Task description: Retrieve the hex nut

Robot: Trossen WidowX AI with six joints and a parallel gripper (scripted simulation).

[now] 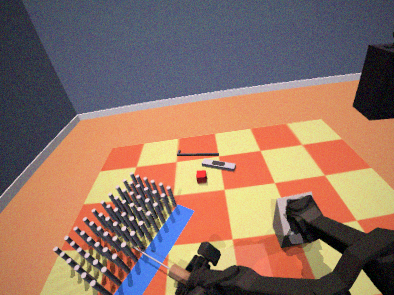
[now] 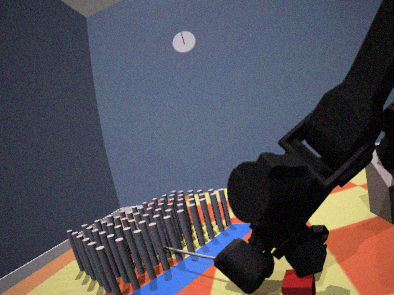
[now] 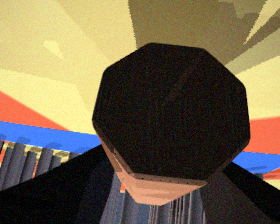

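The blue taped strip lies 110 mm ahead of my gripper tip, 90 mm to the right of it and 40 mm below it. From my gripper tip the other things lie so: flat grey tool: 100 mm behind, 500 mm to the right, 20 mm below; hex nut: 280 mm ahead, 130 mm to the right, 40 mm below.
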